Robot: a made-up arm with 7 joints.
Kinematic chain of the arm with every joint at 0, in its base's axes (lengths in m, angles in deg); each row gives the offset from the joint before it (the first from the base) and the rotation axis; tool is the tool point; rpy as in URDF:
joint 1: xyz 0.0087 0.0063 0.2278 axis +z
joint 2: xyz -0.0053 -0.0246 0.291 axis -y
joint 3: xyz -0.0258 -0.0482 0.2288 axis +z
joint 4: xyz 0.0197 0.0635 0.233 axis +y
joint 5: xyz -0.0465 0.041 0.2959 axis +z
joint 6: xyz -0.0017 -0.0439 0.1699 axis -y
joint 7: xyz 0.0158 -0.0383 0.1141 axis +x
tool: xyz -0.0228 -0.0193 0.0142 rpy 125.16 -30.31 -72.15
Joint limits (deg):
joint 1: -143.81..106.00
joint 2: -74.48..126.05
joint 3: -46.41..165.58
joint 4: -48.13..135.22
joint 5: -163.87..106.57
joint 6: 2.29..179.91
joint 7: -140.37..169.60
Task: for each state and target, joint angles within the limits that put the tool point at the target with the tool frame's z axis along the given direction. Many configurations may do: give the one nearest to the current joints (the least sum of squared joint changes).
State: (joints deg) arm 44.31 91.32 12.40 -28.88 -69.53 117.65 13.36
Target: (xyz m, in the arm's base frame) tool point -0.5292 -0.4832 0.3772 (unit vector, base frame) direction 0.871 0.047 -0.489
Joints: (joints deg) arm 58.71 73.18 -11.87 -46.36 -90.16 125.04 -3.81
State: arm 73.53 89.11 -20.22 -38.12 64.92 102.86 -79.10
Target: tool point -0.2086 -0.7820 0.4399 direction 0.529 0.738 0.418
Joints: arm 71.32 82.47 -11.10 -23.34 62.39 131.85 -112.84
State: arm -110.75 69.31 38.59 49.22 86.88 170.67 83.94
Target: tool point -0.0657 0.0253 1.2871 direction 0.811 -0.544 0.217
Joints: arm -115.87 19.31 -5.60 42.88 68.13 150.45 79.77
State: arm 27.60 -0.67 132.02 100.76 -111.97 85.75 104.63
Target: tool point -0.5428 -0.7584 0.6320 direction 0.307 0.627 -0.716
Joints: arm 57.12 52.79 139.03 55.98 -125.39 42.46 142.42
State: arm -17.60 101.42 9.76 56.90 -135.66 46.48 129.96
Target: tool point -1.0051 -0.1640 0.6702 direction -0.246 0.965 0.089
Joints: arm 13.85 77.58 41.38 15.56 -96.33 13.69 169.60
